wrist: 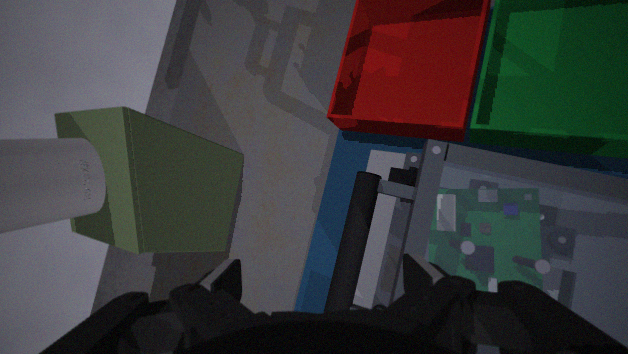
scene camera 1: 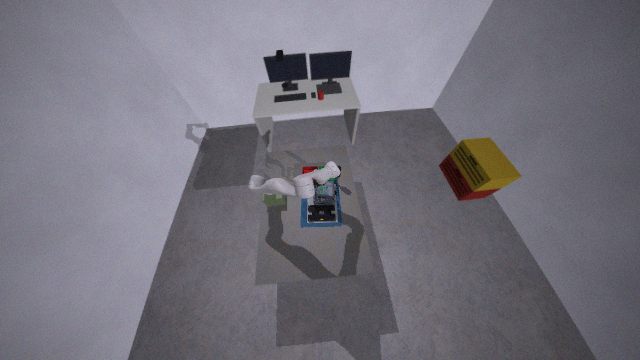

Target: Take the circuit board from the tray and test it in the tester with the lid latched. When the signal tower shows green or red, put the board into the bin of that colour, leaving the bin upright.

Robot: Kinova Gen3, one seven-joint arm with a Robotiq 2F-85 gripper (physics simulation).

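Places are measured from the arm's base along level axes (x down, y right, z back), in metres.
Pixels of known places: gripper, between the fingertips: [wrist: 321,274]; arm's base, origin of its link: [wrist: 85,176].
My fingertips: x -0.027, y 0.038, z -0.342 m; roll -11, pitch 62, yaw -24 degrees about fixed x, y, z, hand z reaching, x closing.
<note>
Ahead of a thing's pixels: the offset from my fingertips to its top centre. "spot": to the spot under its first point.
The green circuit board [wrist: 505,215] [scene camera 1: 324,189] lies in the tester, seen through the tester's clear lid in the wrist view. The grey-framed lid [wrist: 422,220] appears lowered over it; I cannot tell whether it is latched. A black bar handle @(dz -0.003, dx +0.026, dy -0.016 m) [wrist: 351,245] runs along the lid's near side. My gripper [wrist: 321,274] is open and empty, above the handle, with one finger on each side of it in view. The red bin @(dz +0.007, dx +0.139, dy -0.219 m) [wrist: 415,80] [scene camera 1: 307,171] and the green bin @(dz -0.142, dx +0.139, dy -0.202 m) [wrist: 560,85] stand upright beside the tester. The dark tray @(spot: dz -0.044, dx +0.157, dy +0.179 m) [scene camera 1: 321,214] sits at the front. The signal tower's light cannot be made out.
The tester and bins stand on a blue base [wrist: 312,280] [scene camera 1: 304,215]. A green block-shaped pedestal [wrist: 185,190] [scene camera 1: 274,200] stands left, with part of my white arm [wrist: 45,182] [scene camera 1: 287,187] over it. A white desk [scene camera 1: 340,103] with two monitors stands behind; a yellow and red cabinet [scene camera 1: 492,162] is right.
</note>
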